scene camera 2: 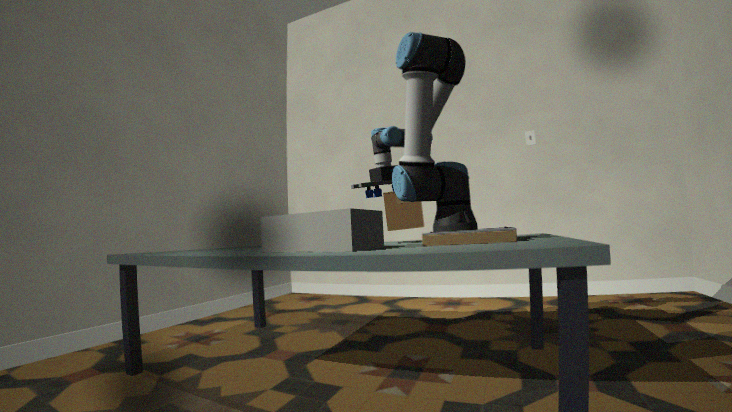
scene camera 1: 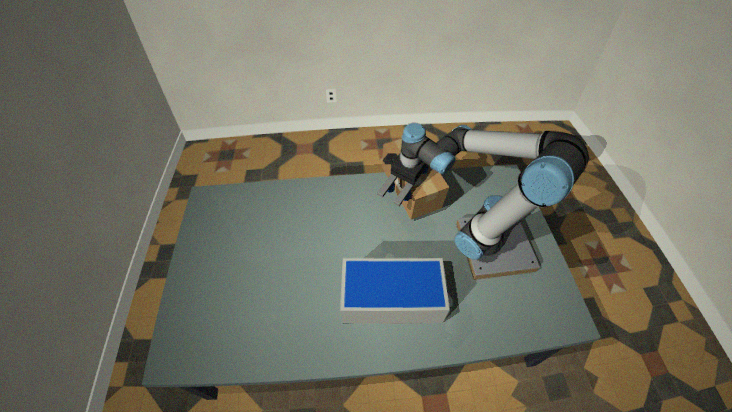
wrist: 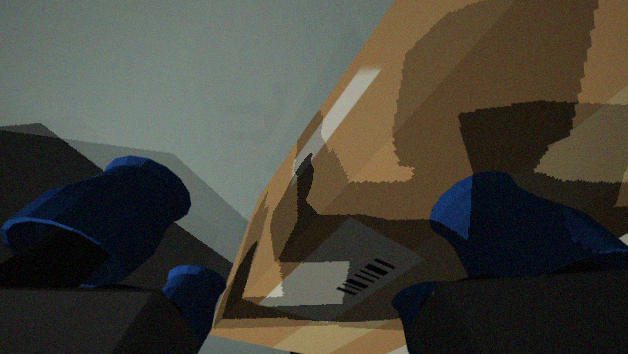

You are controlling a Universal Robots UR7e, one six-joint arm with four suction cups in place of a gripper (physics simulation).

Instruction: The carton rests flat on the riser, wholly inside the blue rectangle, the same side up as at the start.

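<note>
The brown carton hangs in the air, tilted, a little above the table at the back right, with a barcode label on its top face. My suction gripper holds it by the two cups on one side. The other two blue cups stick out past the carton's edge over bare table. The grey riser with the blue rectangle on top stands nearer the front of the table, with nothing on it.
The grey-green table carries the riser and my arm's base plate, which sits right of the riser. A patterned floor and walls surround the table.
</note>
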